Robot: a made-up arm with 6 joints. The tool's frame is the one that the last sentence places. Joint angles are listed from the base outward.
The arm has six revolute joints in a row. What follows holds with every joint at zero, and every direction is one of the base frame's. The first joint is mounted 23.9 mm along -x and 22.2 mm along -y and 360.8 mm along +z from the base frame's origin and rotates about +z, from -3.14 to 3.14 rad. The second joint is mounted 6 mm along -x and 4.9 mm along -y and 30 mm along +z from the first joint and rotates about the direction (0, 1, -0.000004), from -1.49 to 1.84 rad. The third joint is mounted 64.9 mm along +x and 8.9 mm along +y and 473.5 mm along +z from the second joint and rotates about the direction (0, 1, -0.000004), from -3.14 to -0.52 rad. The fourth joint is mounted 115.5 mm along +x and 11.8 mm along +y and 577.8 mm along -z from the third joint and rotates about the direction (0, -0.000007, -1), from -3.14 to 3.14 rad. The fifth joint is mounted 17.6 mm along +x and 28.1 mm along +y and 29.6 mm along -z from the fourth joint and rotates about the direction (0, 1, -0.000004), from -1.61 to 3.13 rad. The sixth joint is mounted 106.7 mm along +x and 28 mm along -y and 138.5 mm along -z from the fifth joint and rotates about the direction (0, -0.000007, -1), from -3.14 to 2.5 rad. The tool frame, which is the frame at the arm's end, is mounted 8.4 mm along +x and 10.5 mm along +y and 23.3 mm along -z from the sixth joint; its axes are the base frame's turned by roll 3.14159, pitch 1.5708 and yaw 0 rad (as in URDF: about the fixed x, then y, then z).
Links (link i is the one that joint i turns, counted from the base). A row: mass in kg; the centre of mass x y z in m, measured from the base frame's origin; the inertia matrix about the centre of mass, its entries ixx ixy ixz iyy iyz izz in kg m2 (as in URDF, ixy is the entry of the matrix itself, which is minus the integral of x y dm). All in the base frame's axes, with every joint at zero. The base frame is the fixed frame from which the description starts. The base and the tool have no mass.
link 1: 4.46; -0.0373 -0.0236 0.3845; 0.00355 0 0 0.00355 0 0.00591
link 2: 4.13; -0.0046 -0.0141 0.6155; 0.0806 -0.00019 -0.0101 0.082 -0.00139 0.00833
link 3: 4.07; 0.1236 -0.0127 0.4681; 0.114 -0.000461 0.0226 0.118 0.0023 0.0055
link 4: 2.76; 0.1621 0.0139 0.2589; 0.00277 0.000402 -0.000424 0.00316 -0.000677 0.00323
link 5: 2; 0.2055 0.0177 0.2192; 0.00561 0.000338 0.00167 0.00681 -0.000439 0.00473
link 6: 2.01; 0.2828 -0.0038 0.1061; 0.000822 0 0 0.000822 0 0.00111
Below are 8 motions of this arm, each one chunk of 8 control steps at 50 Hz.
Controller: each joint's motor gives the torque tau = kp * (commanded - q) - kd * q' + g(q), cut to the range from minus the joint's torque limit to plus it. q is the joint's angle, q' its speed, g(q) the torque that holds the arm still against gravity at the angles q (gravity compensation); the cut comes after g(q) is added. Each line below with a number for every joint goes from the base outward.
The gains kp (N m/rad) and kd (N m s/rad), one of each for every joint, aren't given. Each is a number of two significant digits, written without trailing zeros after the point. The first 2 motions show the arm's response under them.
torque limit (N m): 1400 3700 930 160 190 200
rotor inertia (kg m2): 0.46 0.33 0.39 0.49 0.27 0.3
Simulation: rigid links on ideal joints. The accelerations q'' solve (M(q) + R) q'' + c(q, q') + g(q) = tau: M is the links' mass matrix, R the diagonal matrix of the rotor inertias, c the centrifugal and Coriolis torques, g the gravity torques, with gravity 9.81 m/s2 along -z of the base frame. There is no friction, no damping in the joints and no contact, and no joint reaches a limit. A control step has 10 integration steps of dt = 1/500 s. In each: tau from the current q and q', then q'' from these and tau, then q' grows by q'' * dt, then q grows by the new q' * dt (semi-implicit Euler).
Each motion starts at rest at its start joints. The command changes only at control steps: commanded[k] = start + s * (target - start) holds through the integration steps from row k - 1 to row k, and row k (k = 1, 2, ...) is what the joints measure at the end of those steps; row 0 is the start. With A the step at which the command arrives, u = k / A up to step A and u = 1 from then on. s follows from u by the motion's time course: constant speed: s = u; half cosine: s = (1 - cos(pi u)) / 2; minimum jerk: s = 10 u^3 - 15 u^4 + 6 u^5; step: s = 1 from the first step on.
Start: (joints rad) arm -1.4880 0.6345 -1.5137 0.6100 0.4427 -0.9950
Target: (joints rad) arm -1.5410 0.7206 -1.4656 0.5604 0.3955 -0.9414
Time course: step
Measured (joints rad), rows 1 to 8:
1: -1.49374 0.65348 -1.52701 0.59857 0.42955 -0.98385
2: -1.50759 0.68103 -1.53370 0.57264 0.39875 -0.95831
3: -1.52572 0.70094 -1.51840 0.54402 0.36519 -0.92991
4: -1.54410 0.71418 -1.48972 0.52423 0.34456 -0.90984
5: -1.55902 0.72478 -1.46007 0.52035 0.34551 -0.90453
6: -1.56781 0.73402 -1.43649 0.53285 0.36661 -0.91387
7: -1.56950 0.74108 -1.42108 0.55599 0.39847 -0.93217
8: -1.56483 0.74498 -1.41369 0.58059 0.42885 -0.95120
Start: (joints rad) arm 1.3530 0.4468 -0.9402 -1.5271 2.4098 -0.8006
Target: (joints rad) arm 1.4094 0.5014 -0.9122 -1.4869 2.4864 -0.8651
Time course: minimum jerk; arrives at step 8
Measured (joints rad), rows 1 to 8:
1: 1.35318 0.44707 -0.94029 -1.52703 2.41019 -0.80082
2: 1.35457 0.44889 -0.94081 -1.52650 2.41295 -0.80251
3: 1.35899 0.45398 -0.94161 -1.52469 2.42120 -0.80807
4: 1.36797 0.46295 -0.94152 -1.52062 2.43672 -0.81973
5: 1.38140 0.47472 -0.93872 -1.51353 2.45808 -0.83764
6: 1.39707 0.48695 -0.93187 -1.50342 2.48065 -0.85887
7: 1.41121 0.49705 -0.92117 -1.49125 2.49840 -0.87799
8: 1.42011 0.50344 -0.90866 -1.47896 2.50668 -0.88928
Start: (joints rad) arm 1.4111 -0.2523 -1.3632 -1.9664 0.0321 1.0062
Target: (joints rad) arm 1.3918 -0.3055 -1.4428 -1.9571 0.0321 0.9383
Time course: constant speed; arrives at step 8
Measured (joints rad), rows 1 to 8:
1: 1.41041 -0.25327 -1.36352 -1.96654 0.03167 1.00433
2: 1.40850 -0.25597 -1.36547 -1.96711 0.03049 0.99826
3: 1.40563 -0.26035 -1.37046 -1.96816 0.02901 0.98765
4: 1.40238 -0.26622 -1.37913 -1.96932 0.02811 0.97396
5: 1.39927 -0.27338 -1.39125 -1.96986 0.02843 0.95964
6: 1.39653 -0.28160 -1.40594 -1.96898 0.03004 0.94706
7: 1.39413 -0.29059 -1.42207 -1.96619 0.03242 0.93757
8: 1.39193 -0.29996 -1.43850 -1.96156 0.03475 0.93115

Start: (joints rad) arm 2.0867 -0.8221 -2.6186 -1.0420 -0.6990 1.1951
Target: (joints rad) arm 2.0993 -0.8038 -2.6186 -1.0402 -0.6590 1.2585
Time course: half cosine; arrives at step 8
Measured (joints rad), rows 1 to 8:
1: 2.08680 -0.82188 -2.61892 -1.04200 -0.69875 1.19561
2: 2.08727 -0.82108 -2.61994 -1.04195 -0.69745 1.19823
3: 2.08845 -0.81957 -2.62149 -1.04173 -0.69403 1.20498
4: 2.09050 -0.81739 -2.62309 -1.04115 -0.68778 1.21697
5: 2.09330 -0.81468 -2.62417 -1.04011 -0.67884 1.23350
6: 2.09644 -0.81167 -2.62429 -1.03863 -0.66833 1.25183
7: 2.09931 -0.80864 -2.62317 -1.03699 -0.65814 1.26792
8: 2.10131 -0.80594 -2.62082 -1.03567 -0.65045 1.27767

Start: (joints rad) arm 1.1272 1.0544 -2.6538 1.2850 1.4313 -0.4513
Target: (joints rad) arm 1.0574 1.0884 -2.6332 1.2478 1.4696 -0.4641
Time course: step
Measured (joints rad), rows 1 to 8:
1: 1.12081 1.06172 -2.66242 1.27950 1.44609 -0.45425
2: 1.10529 1.06824 -2.66279 1.26712 1.47476 -0.46090
3: 1.08484 1.07345 -2.65520 1.25232 1.50002 -0.46808
4: 1.06359 1.07937 -2.64504 1.23925 1.50971 -0.47286
5: 1.04494 1.08593 -2.63453 1.23088 1.50036 -0.47363
6: 1.03113 1.09236 -2.62482 1.22836 1.47699 -0.47053
7: 1.02320 1.09790 -2.61685 1.23110 1.44967 -0.46519
8: 1.02115 1.10195 -2.61134 1.23717 1.42883 -0.45989

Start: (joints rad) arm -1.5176 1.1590 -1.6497 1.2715 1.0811 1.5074
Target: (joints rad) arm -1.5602 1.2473 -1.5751 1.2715 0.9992 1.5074
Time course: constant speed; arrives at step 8
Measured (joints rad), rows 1 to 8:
1: -1.51819 1.16100 -1.65079 1.27163 1.07987 1.50744
2: -1.52018 1.16600 -1.65170 1.27213 1.07502 1.50749
3: -1.52402 1.17346 -1.64982 1.27306 1.06523 1.50752
4: -1.52974 1.18299 -1.64377 1.27421 1.05097 1.50747
5: -1.53706 1.19448 -1.63354 1.27516 1.03402 1.50735
6: -1.54540 1.20777 -1.61991 1.27554 1.01663 1.50719
7: -1.55402 1.22241 -1.60390 1.27516 1.00071 1.50705
8: -1.56216 1.23778 -1.58659 1.27408 0.98738 1.50696

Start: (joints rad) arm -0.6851 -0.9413 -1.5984 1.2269 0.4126 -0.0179
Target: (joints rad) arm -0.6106 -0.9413 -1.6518 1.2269 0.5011 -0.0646
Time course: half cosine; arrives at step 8
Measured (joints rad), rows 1 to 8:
1: -0.68341 -0.94108 -1.59889 1.22688 0.41333 -0.01828
2: -0.67744 -0.94027 -1.60099 1.22692 0.41702 -0.02020
3: -0.66681 -0.93884 -1.60558 1.22719 0.42638 -0.02514
4: -0.65310 -0.93725 -1.61278 1.22780 0.44285 -0.03392
5: -0.63858 -0.93611 -1.62204 1.22861 0.46539 -0.04601
6: -0.62549 -0.93597 -1.63234 1.22930 0.49027 -0.05943
7: -0.61581 -0.93711 -1.64242 1.22951 0.51209 -0.07126
8: -0.61098 -0.93949 -1.65096 1.22901 0.52536 -0.07849

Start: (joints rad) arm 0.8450 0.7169 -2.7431 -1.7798 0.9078 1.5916
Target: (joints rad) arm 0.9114 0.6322 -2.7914 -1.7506 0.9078 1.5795
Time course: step
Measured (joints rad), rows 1 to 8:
1: 0.85314 0.69809 -2.72114 -1.77544 0.91506 1.58896
2: 0.87236 0.68139 -2.71990 -1.76427 0.92655 1.58291
3: 0.89643 0.66845 -2.73818 -1.75000 0.93065 1.57626
4: 0.91914 0.65429 -2.76216 -1.73704 0.92128 1.57164
5: 0.93559 0.63904 -2.78641 -1.72902 0.90031 1.57051
6: 0.94306 0.62443 -2.80862 -1.72772 0.87612 1.57280
7: 0.94153 0.61201 -2.82697 -1.73278 0.85940 1.57717
8: 0.93334 0.60288 -2.83993 -1.74212 0.85815 1.58174

